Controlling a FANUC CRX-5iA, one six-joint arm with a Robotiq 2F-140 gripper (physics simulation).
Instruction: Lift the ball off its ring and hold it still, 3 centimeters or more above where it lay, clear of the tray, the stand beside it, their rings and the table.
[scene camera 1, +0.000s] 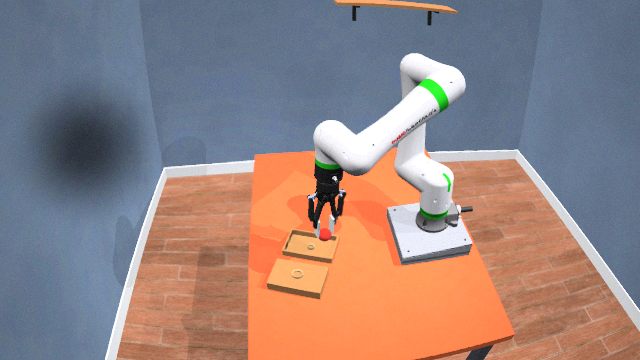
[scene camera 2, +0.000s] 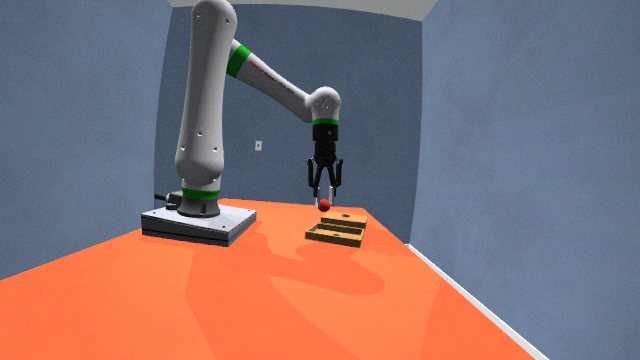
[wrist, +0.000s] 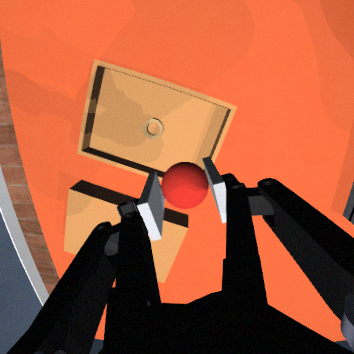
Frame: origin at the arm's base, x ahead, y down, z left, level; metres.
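Where they show: gripper, fingertip midpoint: (scene camera 1: 323, 233) (scene camera 2: 324, 206) (wrist: 182, 178); arm's base at its link origin: (scene camera 1: 432, 220) (scene camera 2: 199, 212).
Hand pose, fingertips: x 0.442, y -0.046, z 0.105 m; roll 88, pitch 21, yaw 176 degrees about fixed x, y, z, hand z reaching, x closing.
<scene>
Each offset is from my fingertips to the centre of the thing. "*": to the spot under its first point. Level surfaces: height alone.
The red ball {dx -0.003, dy +0.000, dz +0.007 m} (scene camera 1: 325, 234) (scene camera 2: 324, 205) (wrist: 185, 185) is between the two fingertips of my gripper (scene camera 1: 325, 227) (scene camera 2: 324, 198) (wrist: 182, 178), which is shut on it. Ball and fingers hang in the air above the tray and the table, with a gap below the ball in the scene camera 2 view. The open tray (scene camera 1: 308, 255) (scene camera 2: 332, 239) (wrist: 165, 82) has a low rim and a small ring {* dx +0.047, dy +0.104, dz -0.036 m} (scene camera 1: 311, 247) (wrist: 153, 128) on its floor. The stand (scene camera 1: 280, 283) (scene camera 2: 360, 218) (wrist: 92, 220) is a flat block beside the tray, with a ring {* dx +0.093, dy +0.067, dz +0.143 m} (scene camera 1: 297, 274) (scene camera 2: 345, 215) on top.
The tray and stand rest on the orange table {dy +0.106 m} (scene camera 1: 390, 310) (scene camera 2: 250, 310) (wrist: 295, 100). The arm's grey base plate (scene camera 1: 407, 240) (scene camera 2: 165, 225) is bolted near one side of the table. A wooden shelf (scene camera 1: 395, 5) hangs on the wall behind the arm, high up.
</scene>
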